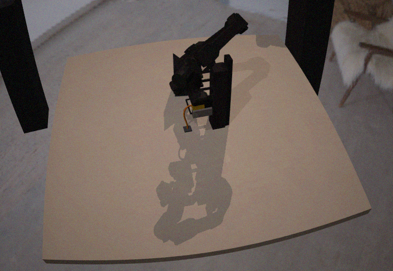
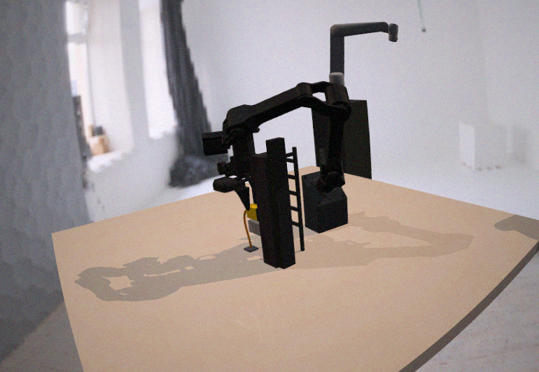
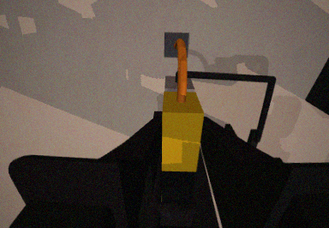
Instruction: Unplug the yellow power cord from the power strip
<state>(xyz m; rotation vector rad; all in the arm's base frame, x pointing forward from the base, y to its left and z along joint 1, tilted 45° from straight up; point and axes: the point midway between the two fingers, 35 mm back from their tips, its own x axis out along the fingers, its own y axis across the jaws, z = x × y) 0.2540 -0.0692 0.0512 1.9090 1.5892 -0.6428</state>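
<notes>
My gripper tip is 30 mm to the right of the yellow plug.
</notes>
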